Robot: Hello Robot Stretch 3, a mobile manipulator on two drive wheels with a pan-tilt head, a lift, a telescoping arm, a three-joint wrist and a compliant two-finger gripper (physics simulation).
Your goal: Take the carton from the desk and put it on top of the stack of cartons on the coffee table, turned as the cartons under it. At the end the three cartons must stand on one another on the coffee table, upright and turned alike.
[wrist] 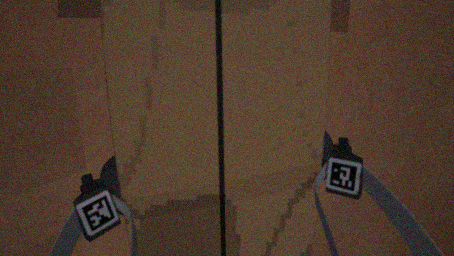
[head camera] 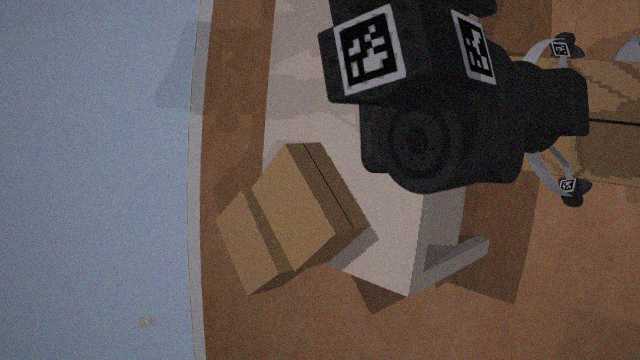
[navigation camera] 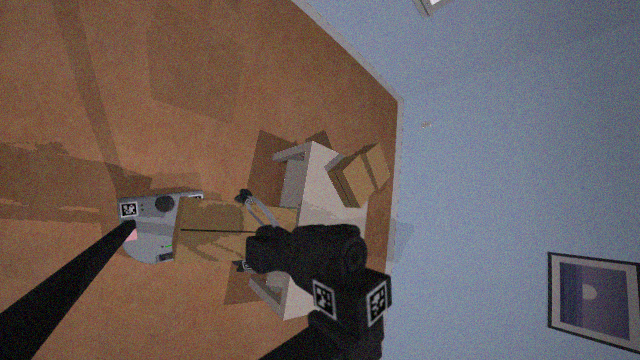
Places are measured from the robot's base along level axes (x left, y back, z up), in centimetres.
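Where they show: gripper, fingertip midpoint: (wrist: 217, 160) (navigation camera: 239, 228); robot's base, link origin: (navigation camera: 165, 202).
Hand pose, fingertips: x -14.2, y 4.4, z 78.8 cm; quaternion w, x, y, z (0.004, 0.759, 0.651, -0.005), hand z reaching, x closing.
Note:
Each offset is from my fingertips to the top centre of the thing. Level surfaces: height alone.
The carton @[dy +0.3, dx -0.2, dz +4.4 cm] (head camera: 607, 155) (navigation camera: 210, 245) (wrist: 270, 100) is tan with a thin dark seam line. It sits between the two fingers of my gripper (head camera: 576, 121) (navigation camera: 243, 231) (wrist: 221, 165), one fingertip at each side; the gripper is shut on it. In the navigation camera view it is held in the air between the robot's base and the white coffee table @[dz -33.8 cm] (head camera: 390, 240) (navigation camera: 325, 195), partly covering the table's near side. Two more tan cartons @[dy -6.0, dx -74.4, dz -21.8 cm] (head camera: 295, 210) (navigation camera: 355, 180) show at one end of the table, turned at an angle to its edges. The desk is not visible.
The robot's grey base (navigation camera: 145, 240) is partly hidden behind the held carton. A blue wall (head camera: 100, 175) (navigation camera: 475, 175) rises just behind the coffee table, with a framed picture (navigation camera: 592, 300) on it. The dark mast (navigation camera: 75, 280) crosses the navigation camera view's lower left.

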